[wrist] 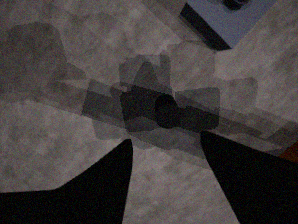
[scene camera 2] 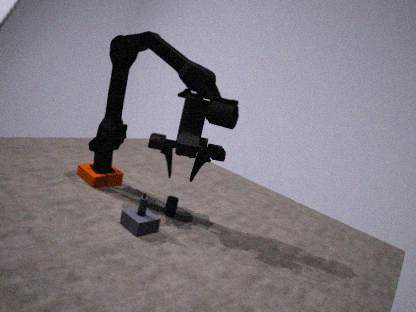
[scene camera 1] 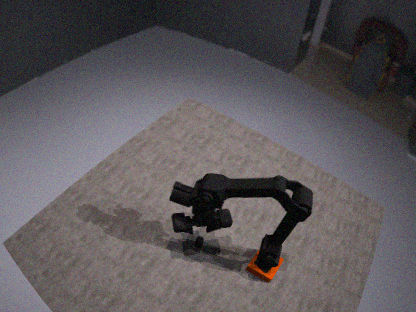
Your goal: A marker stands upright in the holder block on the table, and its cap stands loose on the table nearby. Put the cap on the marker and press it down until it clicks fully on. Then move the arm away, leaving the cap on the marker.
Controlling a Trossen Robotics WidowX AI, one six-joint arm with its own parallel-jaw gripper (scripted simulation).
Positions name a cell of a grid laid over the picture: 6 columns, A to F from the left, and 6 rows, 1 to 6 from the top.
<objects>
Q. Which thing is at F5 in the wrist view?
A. My gripper.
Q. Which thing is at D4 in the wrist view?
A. A black marker cap.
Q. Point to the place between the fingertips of my gripper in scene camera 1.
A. At C5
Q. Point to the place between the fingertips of my gripper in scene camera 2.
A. C4
</objects>
